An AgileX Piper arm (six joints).
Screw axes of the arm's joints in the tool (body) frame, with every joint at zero. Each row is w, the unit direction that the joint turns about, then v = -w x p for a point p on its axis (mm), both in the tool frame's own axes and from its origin. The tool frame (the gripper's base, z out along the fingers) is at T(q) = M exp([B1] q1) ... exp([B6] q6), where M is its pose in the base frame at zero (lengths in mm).
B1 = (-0.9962, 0, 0.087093, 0, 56.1, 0)
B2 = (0, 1, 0, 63.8, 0, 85)
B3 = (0, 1, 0, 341.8, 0, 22)
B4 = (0, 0, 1, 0, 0, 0)
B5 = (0, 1, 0, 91, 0, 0)
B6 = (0, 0, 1, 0, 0, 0)
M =
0.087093 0 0.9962 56.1
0 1 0 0
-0.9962 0 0.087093 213.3
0 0 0 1
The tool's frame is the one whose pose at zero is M.
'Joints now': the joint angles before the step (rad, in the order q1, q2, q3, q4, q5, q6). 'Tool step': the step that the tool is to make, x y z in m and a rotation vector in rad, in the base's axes. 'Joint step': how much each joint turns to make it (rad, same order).
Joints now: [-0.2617 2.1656 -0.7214 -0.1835 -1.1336 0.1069]
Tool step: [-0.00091 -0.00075 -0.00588 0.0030 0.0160 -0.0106]
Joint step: [0.0000 0.0168 -0.0001 0.0117 0.0001 -0.0038]
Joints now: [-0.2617 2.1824 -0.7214 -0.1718 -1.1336 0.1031]
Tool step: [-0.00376 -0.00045 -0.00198 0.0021 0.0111 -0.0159]
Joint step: [0.0000 0.0000 0.0144 0.0174 -0.0024 -0.0047]
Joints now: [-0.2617 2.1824 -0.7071 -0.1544 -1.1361 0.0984]
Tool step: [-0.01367 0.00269 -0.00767 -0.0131 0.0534 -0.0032]
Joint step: [0.0000 0.0000 0.0521 0.0116 0.0001 -0.0297]
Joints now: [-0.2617 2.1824 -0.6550 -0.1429 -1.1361 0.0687]
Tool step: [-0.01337 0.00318 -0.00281 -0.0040 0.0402 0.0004]
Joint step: [0.0000 -0.0133 0.0532 0.0046 0.0000 -0.0157]
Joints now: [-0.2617 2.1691 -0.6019 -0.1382 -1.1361 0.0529]
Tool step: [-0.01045 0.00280 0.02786 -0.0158 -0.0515 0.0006]
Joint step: [0.0000 -0.1151 0.0614 0.0001 0.0001 -0.0021]
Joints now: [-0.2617 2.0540 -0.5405 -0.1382 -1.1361 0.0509]
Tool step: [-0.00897 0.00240 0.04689 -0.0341 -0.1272 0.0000]
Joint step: [0.0000 -0.1778 0.0460 0.0000 0.0001 0.0000]
